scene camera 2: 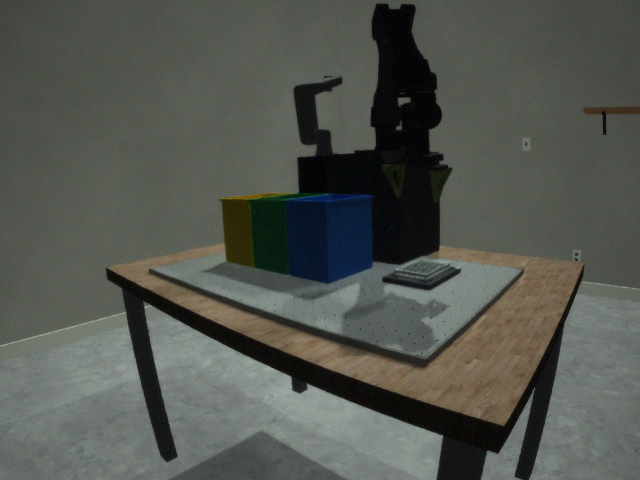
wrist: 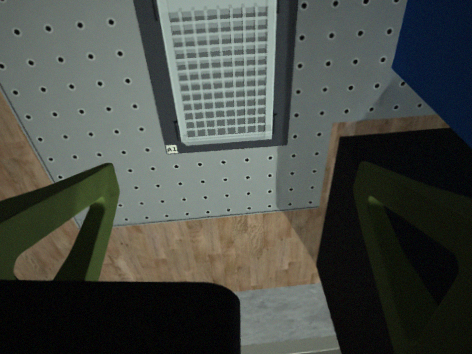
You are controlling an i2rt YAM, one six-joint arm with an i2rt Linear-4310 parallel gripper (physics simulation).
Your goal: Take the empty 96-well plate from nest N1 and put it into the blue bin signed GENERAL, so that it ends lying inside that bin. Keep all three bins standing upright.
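Frame: origin at the arm's base, x ahead, y left, z up, level; metres.
Seen in the pictures: gripper, between the fingertips: (scene camera 2: pixel 416 199) (wrist: pixel 236 176).
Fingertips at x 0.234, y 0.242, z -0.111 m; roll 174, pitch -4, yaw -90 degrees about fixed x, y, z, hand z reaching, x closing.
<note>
Offsets run from my fingertips to a thing's top centre. Level surfaces: height alone.
The clear 96-well plate {dx -0.032, dy -0.001, dz -0.152 m} (scene camera 2: pixel 422 267) (wrist: pixel 225 75) lies flat in the dark nest {dx -0.032, dy -0.001, dz -0.164 m} (scene camera 2: pixel 433 284) (wrist: pixel 227 148), which carries a small A1 label at one corner. My gripper (scene camera 2: pixel 417 199) (wrist: pixel 236 176) is open and empty. In the scene view its green fingers hang above the plate, pointing down; in the wrist view the plate is ahead, between the lines of the two fingertips. The blue bin {dx +0.050, dy -0.209, dz +0.001 m} (scene camera 2: pixel 349 240) (wrist: pixel 440 65) stands upright, left of the nest in the scene view and at the upper right in the wrist view. Its inside and its sign do not show.
The green bin {dx +0.058, dy -0.340, dz +0.001 m} (scene camera 2: pixel 269 236) and the yellow bin {dx +0.066, dy -0.471, dz +0.001 m} (scene camera 2: pixel 237 232) stand upright in a row beside the blue bin. A large black block (scene camera 2: pixel 413 227) (wrist: pixel 400 165) stands behind the bins, under the arm. The perforated grey board {dz -0.178 m} (scene camera 2: pixel 310 304) (wrist: pixel 90 107) lies on the wooden table {dz -0.191 m} (scene camera 2: pixel 480 387) (wrist: pixel 200 250).
</note>
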